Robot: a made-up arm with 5 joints.
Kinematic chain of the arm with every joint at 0, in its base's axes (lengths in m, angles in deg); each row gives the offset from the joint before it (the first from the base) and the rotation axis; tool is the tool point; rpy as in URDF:
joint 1: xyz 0.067 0 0.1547 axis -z
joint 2: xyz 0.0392 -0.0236 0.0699 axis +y
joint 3: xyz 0.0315 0 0.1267 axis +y
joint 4: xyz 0.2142 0 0.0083 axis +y
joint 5: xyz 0.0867 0.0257 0 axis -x
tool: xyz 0 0 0 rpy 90 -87.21 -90
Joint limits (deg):
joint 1: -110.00..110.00
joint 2: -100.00..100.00
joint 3: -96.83..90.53
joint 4: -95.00..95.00
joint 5: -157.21..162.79
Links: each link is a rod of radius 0.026 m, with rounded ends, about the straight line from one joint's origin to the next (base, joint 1, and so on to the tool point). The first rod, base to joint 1, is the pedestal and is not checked.
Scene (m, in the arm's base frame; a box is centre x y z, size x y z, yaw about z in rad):
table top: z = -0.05
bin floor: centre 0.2 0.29 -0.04 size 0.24 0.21 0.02 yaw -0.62
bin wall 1: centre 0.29 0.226 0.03 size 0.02 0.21 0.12 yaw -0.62
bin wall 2: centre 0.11 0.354 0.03 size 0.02 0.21 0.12 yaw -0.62
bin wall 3: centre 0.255 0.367 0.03 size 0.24 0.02 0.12 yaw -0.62
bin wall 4: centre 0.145 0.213 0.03 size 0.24 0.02 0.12 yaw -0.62
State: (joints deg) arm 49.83 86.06 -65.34 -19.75 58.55
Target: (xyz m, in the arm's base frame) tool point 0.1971 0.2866 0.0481
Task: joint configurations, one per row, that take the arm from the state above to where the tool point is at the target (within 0.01 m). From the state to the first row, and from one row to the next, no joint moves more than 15 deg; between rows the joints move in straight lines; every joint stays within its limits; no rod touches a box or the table.
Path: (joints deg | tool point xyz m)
1: 35.45 76.76 -55.14 -11.70 58.55 | 0.4408 -0.2635 0.1368
2: 21.07 67.46 -44.94 -3.65 58.55 | 0.4890 -0.1603 0.1417
3: 6.69 58.16 -34.73 4.40 58.55 | 0.5042 -0.0492 0.1466
4: -7.69 48.86 -24.53 12.44 58.55 | 0.4863 0.0587 0.1516
5: -22.07 39.56 -14.33 20.49 58.55 | 0.4388 0.1530 0.1564
6: -36.44 30.26 -4.13 28.54 58.55 | 0.3685 0.2252 0.1605
7: -50.82 20.96 6.08 36.59 58.55 | 0.2846 0.2703 0.1640
8: -65.20 11.66 16.28 44.64 58.55 | 0.1971 0.2866 0.1666
9: -65.20 22.75 12.69 38.29 58.55 | 0.1997 0.2922 0.1286
10: -65.20 33.83 9.10 31.94 58.55 | 0.1997 0.2923 0.0888
11: -65.20 44.92 5.51 25.59 58.55 | 0.1971 0.2866 0.0481

